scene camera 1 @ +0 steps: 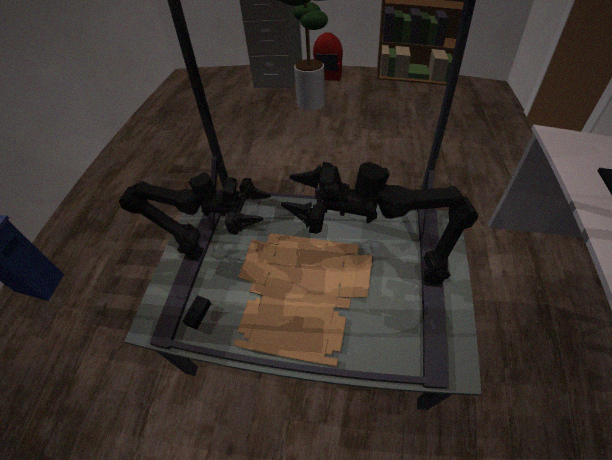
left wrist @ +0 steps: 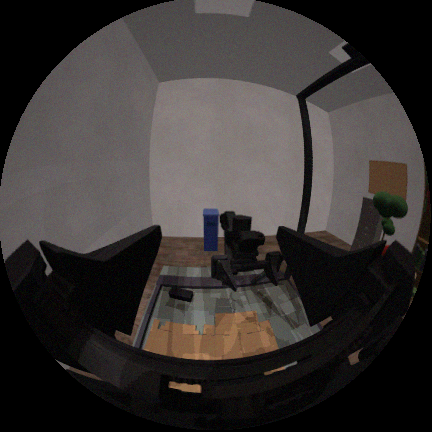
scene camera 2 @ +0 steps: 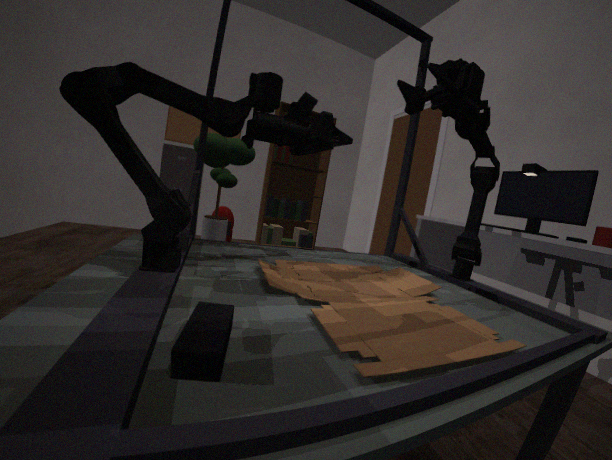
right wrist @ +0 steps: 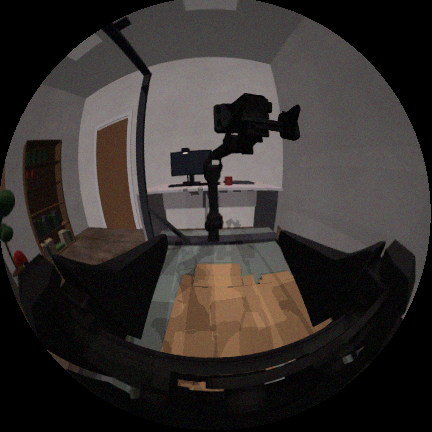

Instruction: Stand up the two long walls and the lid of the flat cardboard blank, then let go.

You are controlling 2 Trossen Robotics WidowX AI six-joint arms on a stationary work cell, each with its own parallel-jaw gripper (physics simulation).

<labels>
my left gripper: open, holds nothing
my right gripper: open, holds nothing
a black block (scene camera 2: 199, 353): on the table
</labels>
